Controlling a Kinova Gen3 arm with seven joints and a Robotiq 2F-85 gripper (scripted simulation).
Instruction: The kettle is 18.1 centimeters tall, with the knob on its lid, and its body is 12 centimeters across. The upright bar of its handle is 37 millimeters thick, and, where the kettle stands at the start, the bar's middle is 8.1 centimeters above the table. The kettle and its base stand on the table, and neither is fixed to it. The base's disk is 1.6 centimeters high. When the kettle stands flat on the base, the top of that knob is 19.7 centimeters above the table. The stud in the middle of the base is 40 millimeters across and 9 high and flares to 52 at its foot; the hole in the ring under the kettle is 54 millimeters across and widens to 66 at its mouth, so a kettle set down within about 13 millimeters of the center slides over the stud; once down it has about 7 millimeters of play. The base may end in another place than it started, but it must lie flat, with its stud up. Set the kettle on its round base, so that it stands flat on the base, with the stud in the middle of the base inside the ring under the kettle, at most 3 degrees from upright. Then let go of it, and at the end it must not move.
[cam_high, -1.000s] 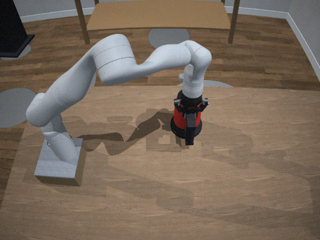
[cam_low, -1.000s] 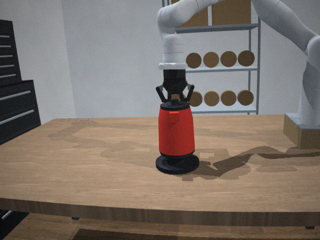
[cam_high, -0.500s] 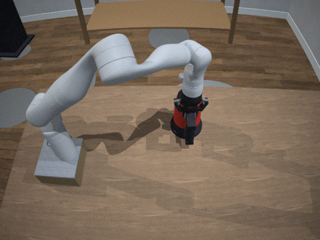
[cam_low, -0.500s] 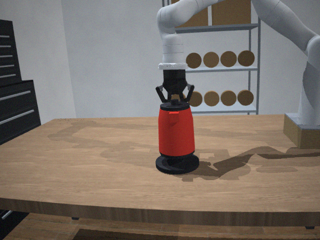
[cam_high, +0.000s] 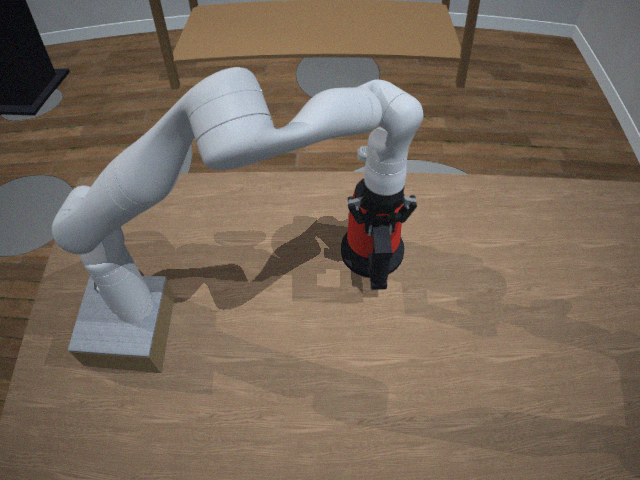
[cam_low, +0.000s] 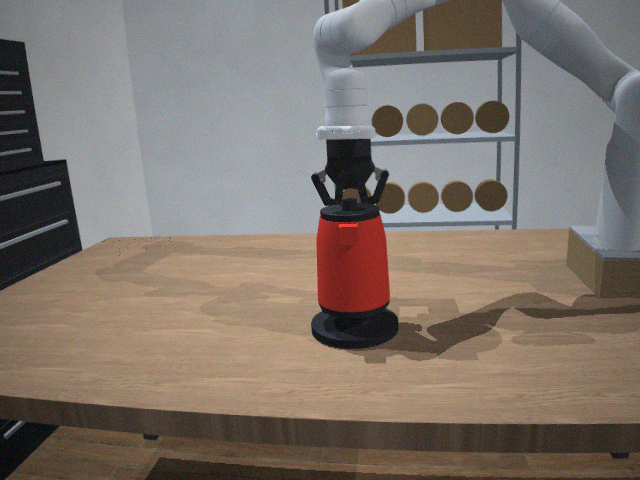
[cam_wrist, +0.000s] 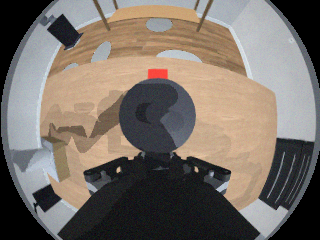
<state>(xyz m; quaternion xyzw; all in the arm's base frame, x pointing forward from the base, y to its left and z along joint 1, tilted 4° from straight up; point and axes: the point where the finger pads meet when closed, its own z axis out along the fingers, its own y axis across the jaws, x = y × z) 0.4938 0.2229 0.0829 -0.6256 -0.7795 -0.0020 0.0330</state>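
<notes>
Right now the red kettle is 40 mm below my hand, 30 mm to the left of it and 10 mm behind it. The rest, counted from my hand: round black base (170 mm below, 60 mm to the left, 10 mm behind).
</notes>
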